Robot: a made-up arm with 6 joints.
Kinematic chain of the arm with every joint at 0, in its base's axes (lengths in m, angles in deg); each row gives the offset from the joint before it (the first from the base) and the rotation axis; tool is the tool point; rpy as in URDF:
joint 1: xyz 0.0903 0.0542 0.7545 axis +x
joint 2: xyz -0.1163 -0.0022 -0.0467 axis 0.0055 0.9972 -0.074
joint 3: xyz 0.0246 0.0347 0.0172 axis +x
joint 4: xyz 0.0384 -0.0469 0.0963 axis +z
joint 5: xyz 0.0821 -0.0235 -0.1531 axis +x
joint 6: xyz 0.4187 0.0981 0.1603 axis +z
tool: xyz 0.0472 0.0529 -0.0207 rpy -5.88 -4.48 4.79
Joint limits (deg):
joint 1: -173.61..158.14
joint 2: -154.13..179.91
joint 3: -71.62..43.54
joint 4: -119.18..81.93
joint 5: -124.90..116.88
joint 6: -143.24..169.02
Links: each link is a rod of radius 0.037 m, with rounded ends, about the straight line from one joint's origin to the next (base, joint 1, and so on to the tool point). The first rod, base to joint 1, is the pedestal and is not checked.
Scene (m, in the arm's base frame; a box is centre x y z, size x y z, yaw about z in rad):
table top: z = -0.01
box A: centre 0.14 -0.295 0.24 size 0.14 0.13 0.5 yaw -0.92
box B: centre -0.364 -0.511 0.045 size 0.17 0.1 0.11 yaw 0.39
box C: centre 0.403 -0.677 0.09 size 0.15 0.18 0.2 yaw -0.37
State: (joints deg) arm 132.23 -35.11 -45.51 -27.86 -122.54 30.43
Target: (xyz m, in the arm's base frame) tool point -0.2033 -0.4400 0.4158
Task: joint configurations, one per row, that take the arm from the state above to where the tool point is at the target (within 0.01 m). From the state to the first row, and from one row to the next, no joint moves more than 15 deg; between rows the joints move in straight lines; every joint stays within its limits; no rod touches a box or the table.
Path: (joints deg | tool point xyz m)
1: 135.15 -32.52 -48.47 -39.67 -121.59 39.73 | 0.3160 0.1273 0.2676
2: 138.08 -29.92 -51.43 -51.48 -120.64 49.03 | 0.2282 0.1741 0.2406
3: 141.00 -27.33 -54.39 -63.29 -119.69 58.33 | 0.1390 0.2118 0.2320
4: 143.93 -24.73 -57.35 -75.10 -118.74 67.63 | 0.0519 0.2398 0.2394
5: 130.37 -36.61 -60.92 -68.03 -120.28 52.91 | 0.0109 0.0564 0.1831
6: 116.82 -48.48 -64.49 -60.97 -121.82 38.20 | -0.0477 -0.1382 0.1954
7: 103.27 -60.35 -68.05 -53.90 -123.36 23.48 | -0.1207 -0.3131 0.2776
8: 89.72 -72.23 -71.62 -46.84 -124.90 8.76 | -0.2034 -0.4399 0.4158

